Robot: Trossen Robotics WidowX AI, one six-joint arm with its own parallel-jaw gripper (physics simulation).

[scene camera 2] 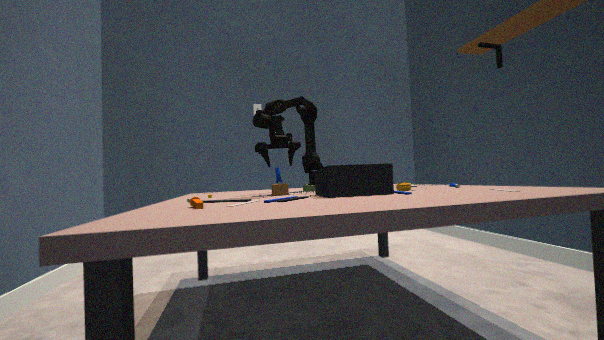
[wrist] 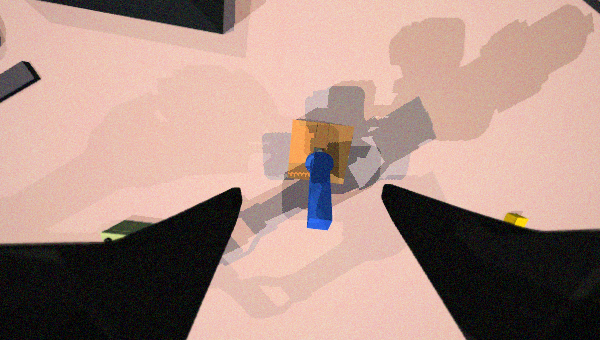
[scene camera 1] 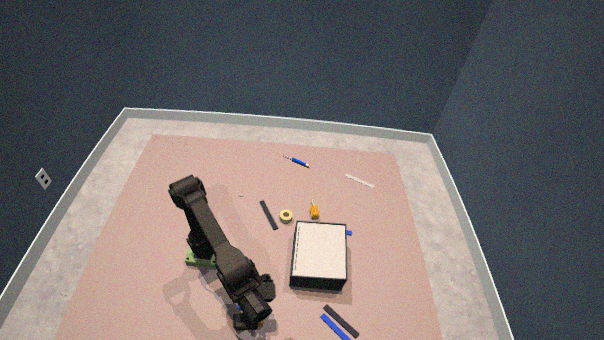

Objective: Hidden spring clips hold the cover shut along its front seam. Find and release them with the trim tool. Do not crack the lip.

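Pixels of known places: gripper, between the fingertips: (scene camera 2: 280,166) (wrist: 312,192); arm's base, origin of its link: (scene camera 1: 204,250).
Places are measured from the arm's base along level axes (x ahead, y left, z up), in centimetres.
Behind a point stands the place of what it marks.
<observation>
The trim tool (scene camera 2: 278,175) {x 19.6, y -20.6, z 5.0 cm} (wrist: 319,200) {x 18.4, y -20.5, z 7.1 cm}, with a blue handle, stands in an orange-brown block (scene camera 2: 280,190) {x 23.5, y -20.5, z -1.1 cm} (wrist: 299,145) {x 21.3, y -18.3, z 1.5 cm}, handle up and leaning. My gripper (scene camera 2: 280,165) {x 19.6, y -19.6, z 8.7 cm} (wrist: 312,192) {x 19.6, y -19.6, z 8.7 cm} is open and empty, pointing down just above the handle, with a finger to either side of it in the wrist view. In scene camera 1 the arm largely hides the tool and block. The cream cover (scene camera 1: 322,250) {x 41.5, y 2.3, z 6.1 cm} lies on the black box (scene camera 1: 317,283) {x 40.6, y -8.3, z 1.9 cm} (scene camera 2: 355,181) {x 49.8, y 0.5, z 1.7 cm} (wrist: 165,14) {x 31.5, y -3.6, z -0.7 cm}, with a dashed line along its left edge in scene camera 1. No clips can be made out.
Near the box are a yellow tape ring (scene camera 1: 281,218) {x 26.3, y 18.8, z -0.9 cm}, an orange-yellow tool (scene camera 1: 314,212) {x 39.2, y 23.0, z -0.3 cm}, a dark bar (scene camera 1: 268,215) {x 21.0, y 20.7, z -2.5 cm}, another dark bar (scene camera 1: 341,321) {x 49.6, y -19.8, z -2.5 cm} and a blue bar (scene camera 1: 334,326) {x 47.2, y -21.7, z -2.4 cm}. A blue screwdriver (scene camera 1: 300,162) {x 32.2, y 52.5, z -1.9 cm} and white strip (scene camera 1: 359,180) {x 60.5, y 45.9, z -2.9 cm} lie farther back. An orange item (scene camera 2: 196,203) {x 60.8, y -45.8, z -1.6 cm} lies at the left.
</observation>
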